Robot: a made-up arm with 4 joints. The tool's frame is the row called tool. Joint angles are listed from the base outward. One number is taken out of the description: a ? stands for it. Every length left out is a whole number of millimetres.
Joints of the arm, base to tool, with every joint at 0 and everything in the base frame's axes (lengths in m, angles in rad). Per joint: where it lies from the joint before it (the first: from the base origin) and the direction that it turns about. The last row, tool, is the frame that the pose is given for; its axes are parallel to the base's.
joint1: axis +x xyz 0.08 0 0.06
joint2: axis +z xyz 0 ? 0.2
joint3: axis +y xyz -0.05 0.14 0
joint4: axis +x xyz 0.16 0 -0.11
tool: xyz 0 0.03 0.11
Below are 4 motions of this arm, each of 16 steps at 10 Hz.
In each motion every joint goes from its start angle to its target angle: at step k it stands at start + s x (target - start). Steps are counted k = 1, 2, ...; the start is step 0. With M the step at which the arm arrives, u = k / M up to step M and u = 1 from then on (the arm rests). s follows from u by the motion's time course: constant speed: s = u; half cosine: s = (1 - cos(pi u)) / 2; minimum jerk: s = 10 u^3 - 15 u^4 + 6 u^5.
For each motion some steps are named. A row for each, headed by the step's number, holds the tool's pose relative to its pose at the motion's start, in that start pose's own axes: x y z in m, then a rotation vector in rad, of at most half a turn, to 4 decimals.
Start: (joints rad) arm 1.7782 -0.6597 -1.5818 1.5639
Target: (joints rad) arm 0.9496 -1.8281 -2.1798 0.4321
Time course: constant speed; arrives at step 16
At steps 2, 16:
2: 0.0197 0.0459 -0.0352 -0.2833 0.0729 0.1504
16: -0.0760 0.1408 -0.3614 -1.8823 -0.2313 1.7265

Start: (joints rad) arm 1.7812 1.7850 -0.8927 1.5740
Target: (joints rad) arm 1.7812 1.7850 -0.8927 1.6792
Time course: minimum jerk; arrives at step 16
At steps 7, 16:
7: 0.0000 -0.0045 0.0011 0.0404 0.0000 0.0000
16: 0.0000 -0.0117 0.0025 0.1052 0.0000 0.0000

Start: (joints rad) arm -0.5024 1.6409 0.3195 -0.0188
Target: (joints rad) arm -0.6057 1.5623 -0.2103 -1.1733
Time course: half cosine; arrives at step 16
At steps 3, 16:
3: 0.0022 0.0096 0.0053 -0.0948 -0.0355 -0.0086
16: 0.0569 0.0689 0.0168 -1.1280 -0.3259 -0.3216

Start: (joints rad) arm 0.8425 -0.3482 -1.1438 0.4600
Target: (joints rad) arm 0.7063 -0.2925 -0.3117 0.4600
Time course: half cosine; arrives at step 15
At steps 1, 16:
1: 0.0000 -0.0001 -0.0013 0.0000 0.0084 -0.0024
16: -0.0476 -0.0086 -0.1039 -0.0611 0.7640 -0.2325

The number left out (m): -0.19
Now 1 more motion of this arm.
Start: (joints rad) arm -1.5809 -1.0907 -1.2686 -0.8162
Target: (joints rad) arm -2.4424 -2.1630 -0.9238 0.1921
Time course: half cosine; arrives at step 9
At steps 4, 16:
4: 0.0397 -0.0466 0.0354 -0.0252 -0.1264 -0.1776
16: 0.0434 -0.2053 0.1347 0.1109 -0.3928 -0.6278

